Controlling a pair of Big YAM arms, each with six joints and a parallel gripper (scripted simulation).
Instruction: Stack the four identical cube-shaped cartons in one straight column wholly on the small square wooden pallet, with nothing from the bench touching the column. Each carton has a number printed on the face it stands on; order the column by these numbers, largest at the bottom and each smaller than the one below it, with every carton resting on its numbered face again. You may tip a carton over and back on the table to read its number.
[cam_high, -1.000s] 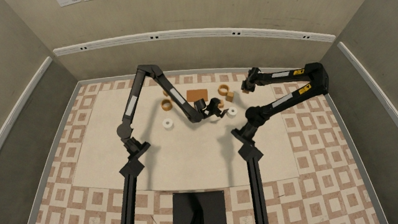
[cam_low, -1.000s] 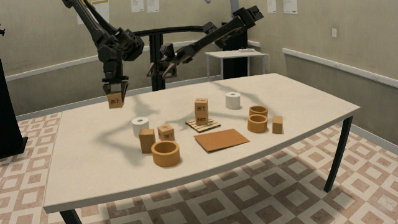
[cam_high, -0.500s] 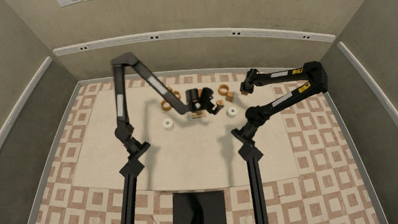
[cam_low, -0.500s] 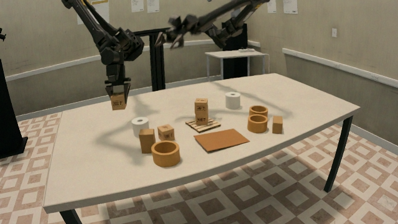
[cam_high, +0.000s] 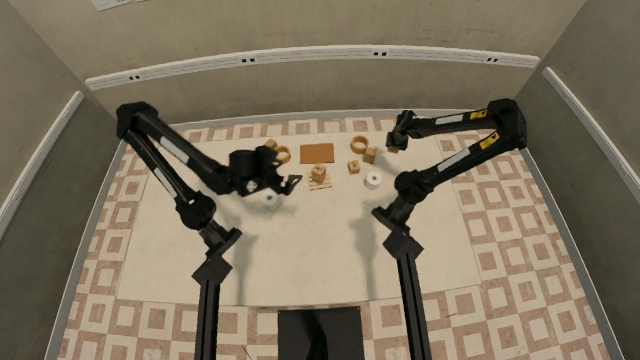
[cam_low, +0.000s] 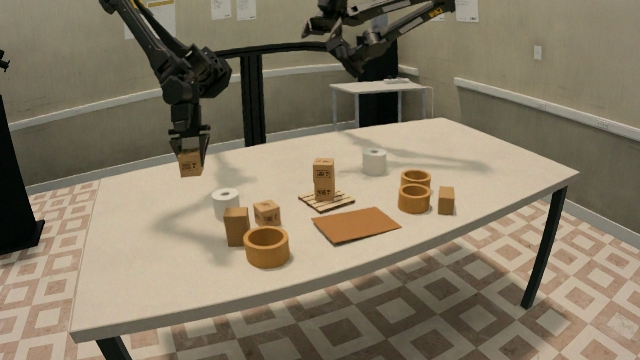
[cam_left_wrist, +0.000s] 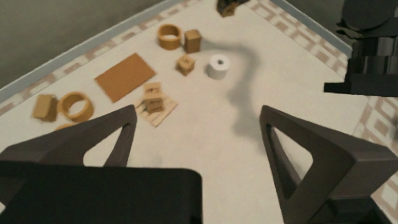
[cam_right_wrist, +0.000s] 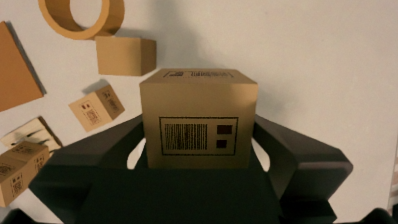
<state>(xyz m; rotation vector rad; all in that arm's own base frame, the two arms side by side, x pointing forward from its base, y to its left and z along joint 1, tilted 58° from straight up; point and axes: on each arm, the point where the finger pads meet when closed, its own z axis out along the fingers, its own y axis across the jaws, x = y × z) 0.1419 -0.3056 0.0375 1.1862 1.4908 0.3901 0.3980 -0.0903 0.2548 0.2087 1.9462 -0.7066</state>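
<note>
Right now the carton is 2 cm ahead of my right hand, 18 cm to the left of it and 17 cm below it. Also, from my right hand: plain box 7 cm ahead, 8 cm to the left, 16 cm below.
</note>
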